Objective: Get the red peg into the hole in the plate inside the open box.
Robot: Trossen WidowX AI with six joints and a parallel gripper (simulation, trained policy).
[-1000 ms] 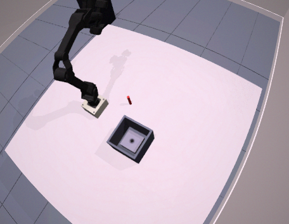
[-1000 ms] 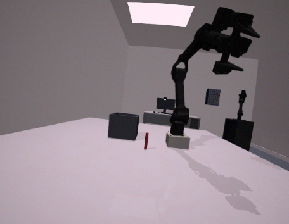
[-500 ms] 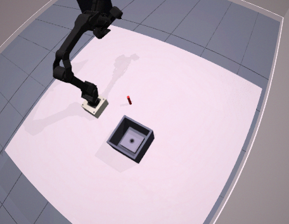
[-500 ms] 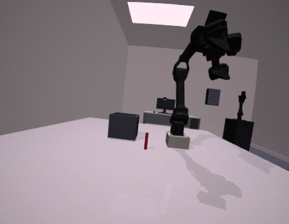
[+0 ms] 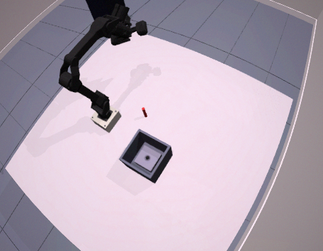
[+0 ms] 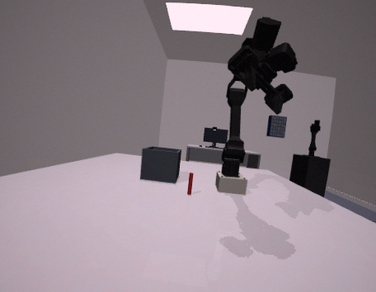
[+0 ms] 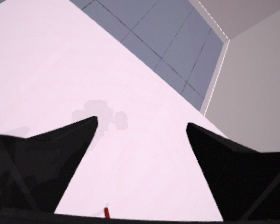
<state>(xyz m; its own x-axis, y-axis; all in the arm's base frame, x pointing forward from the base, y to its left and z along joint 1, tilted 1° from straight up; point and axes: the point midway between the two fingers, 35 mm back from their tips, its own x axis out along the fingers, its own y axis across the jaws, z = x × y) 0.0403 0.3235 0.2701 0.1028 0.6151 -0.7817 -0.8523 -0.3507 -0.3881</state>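
The red peg is 13 cm ahead of my gripper tip, 24 cm to the right of it and 26 cm below it. Also, from my gripper tip: light grey plate: 26 cm ahead, 44 cm to the right, 26 cm below.
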